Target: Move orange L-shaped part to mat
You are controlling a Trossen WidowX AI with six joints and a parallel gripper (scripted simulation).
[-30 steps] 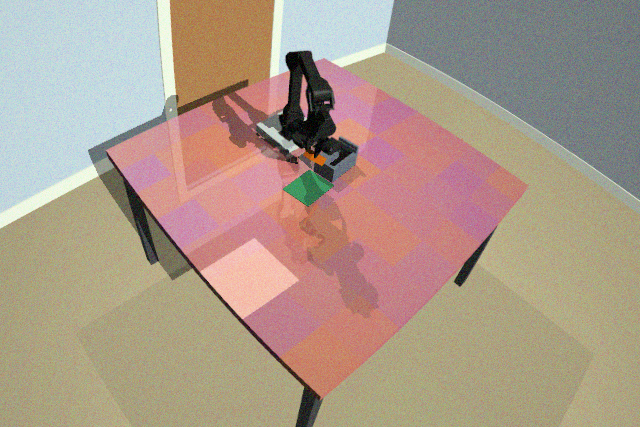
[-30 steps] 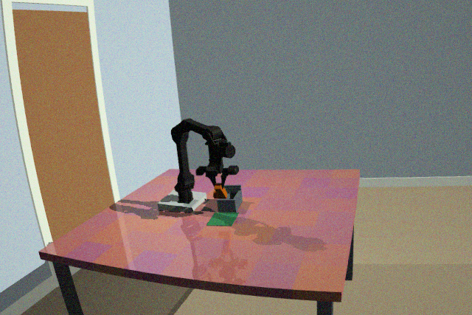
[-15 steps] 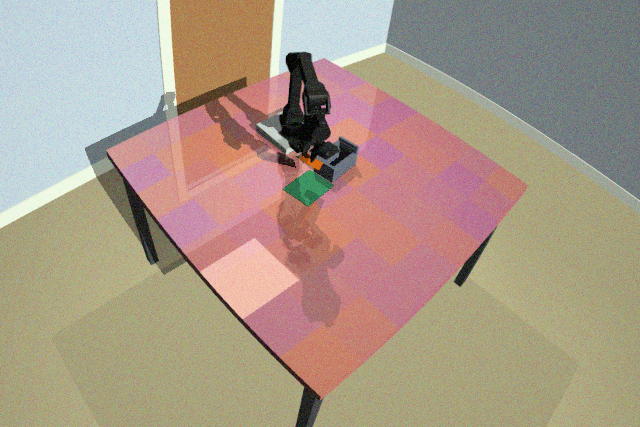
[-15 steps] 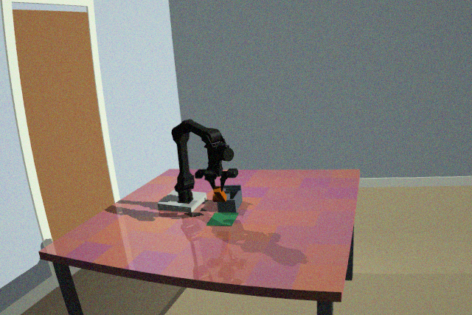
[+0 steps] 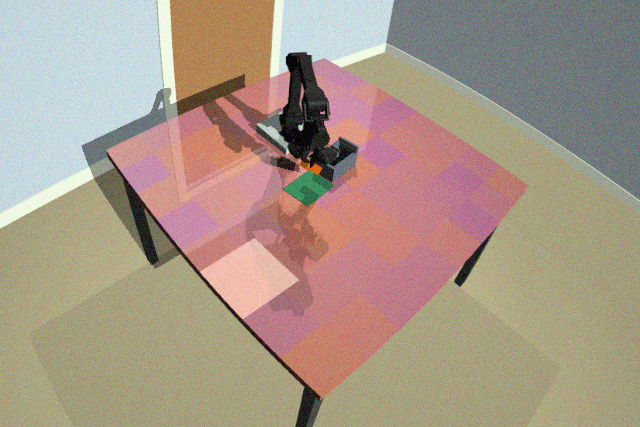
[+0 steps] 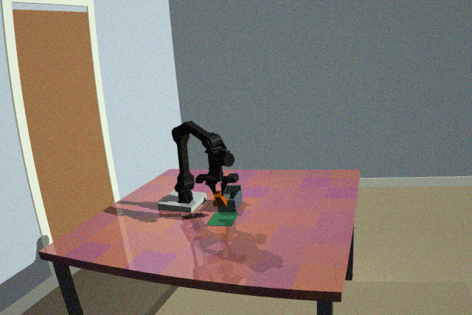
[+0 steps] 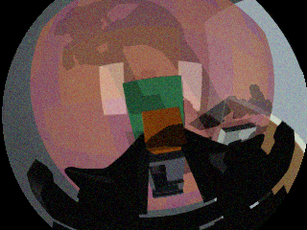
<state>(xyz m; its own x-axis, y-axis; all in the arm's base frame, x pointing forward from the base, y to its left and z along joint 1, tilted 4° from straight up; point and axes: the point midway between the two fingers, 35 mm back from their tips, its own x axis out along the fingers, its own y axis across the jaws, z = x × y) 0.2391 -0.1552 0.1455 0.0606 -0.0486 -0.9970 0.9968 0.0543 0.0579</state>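
My gripper tip is now 14 cm above the green mat and 2 cm to the right of it. Round my gripper tip: orange L-shaped part (3 cm to the left, 3 cm below, 2 cm behind).
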